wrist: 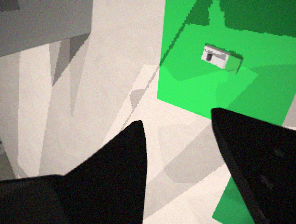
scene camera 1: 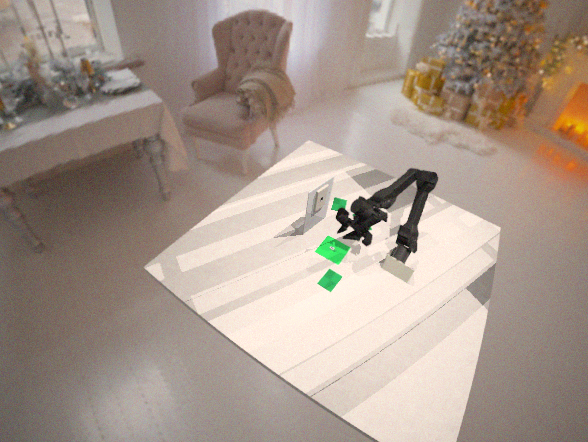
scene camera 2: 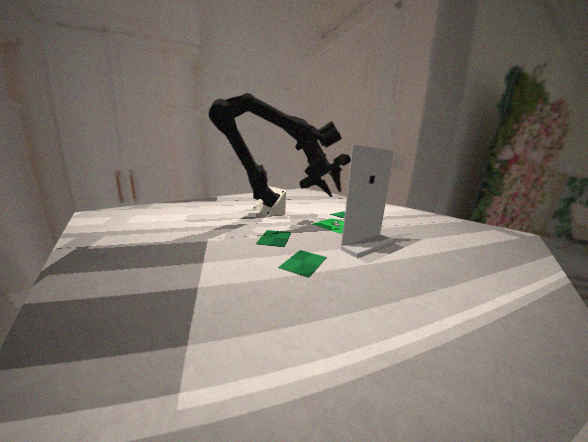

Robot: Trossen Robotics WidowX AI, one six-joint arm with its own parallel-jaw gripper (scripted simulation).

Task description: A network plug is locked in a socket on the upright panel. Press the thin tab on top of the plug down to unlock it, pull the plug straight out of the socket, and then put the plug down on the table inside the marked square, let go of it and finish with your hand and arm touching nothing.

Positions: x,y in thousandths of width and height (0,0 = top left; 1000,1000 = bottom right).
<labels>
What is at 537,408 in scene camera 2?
My gripper.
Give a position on a network plug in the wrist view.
779,279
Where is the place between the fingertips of my gripper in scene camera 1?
579,533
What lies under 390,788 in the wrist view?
My gripper.
</labels>
